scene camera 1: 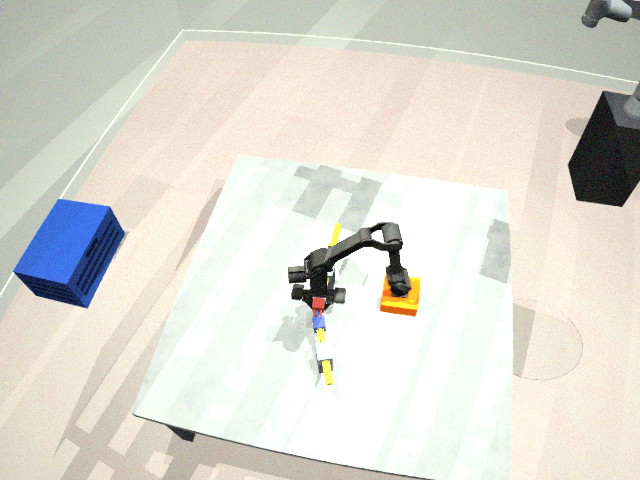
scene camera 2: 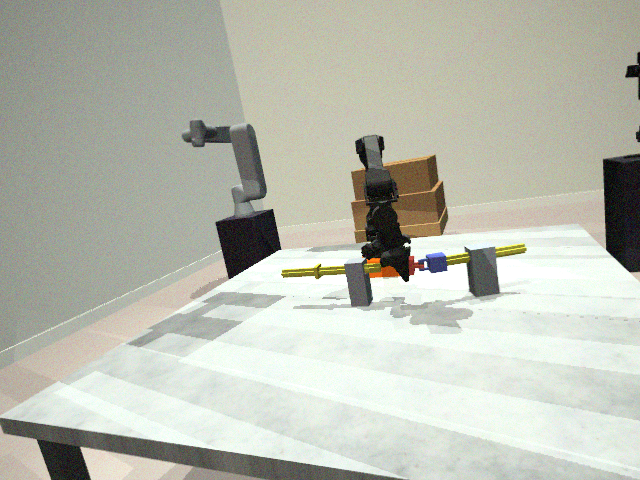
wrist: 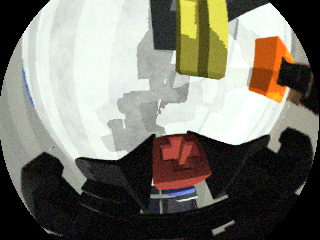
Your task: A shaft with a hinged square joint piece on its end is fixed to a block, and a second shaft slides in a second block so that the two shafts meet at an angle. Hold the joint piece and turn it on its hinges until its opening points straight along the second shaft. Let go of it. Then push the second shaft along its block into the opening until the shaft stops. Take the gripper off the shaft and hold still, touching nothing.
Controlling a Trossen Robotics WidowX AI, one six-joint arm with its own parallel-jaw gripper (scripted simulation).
Path:
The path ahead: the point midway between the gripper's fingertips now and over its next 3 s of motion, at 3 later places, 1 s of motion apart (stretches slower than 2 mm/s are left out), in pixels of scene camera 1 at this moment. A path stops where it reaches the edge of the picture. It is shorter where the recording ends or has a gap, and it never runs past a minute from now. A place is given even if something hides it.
My gripper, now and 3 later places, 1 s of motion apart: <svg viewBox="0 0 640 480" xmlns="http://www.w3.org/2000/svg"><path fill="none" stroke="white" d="M318 309L319 303L317 294L318 280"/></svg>

